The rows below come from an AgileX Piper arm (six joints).
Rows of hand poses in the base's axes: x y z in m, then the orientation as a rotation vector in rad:
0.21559 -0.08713 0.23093 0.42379 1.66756 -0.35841
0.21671 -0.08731 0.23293 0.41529 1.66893 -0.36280
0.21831 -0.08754 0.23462 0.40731 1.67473 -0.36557
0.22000 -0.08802 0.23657 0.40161 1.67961 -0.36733
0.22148 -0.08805 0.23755 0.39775 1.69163 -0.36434
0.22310 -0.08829 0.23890 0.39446 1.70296 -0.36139
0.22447 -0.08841 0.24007 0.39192 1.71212 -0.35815
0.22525 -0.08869 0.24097 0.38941 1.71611 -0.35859
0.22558 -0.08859 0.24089 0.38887 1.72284 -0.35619
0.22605 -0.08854 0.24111 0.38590 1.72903 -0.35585
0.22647 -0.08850 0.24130 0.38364 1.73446 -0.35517
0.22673 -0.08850 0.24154 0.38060 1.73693 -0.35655
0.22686 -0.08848 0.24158 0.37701 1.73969 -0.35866
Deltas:
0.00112 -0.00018 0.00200 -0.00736 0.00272 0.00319
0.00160 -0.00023 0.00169 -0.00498 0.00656 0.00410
0.00169 -0.00048 0.00195 -0.00324 0.00535 0.00310
0.00148 -0.00003 0.00098 0.00247 0.01097 0.00506
0.00162 -0.00024 0.00135 0.00262 0.01030 0.00459
0.00137 -0.00012 0.00117 0.00272 0.00813 0.00410
0.00078 -0.00028 0.00090 -0.00077 0.00404 0.00168
0.00033 0.00010 -0.00008 0.00276 0.00592 0.00211
0.00047 0.00005 0.00022 -0.00003 0.00599 0.00255
0.00042 0.00004 0.00019 0.00041 0.00515 0.00222
0.00026 0.00000 0.00024 -0.00201 0.00282 0.00143
0.00013 0.00002 0.00004 -0.00271 0.00329 0.00141

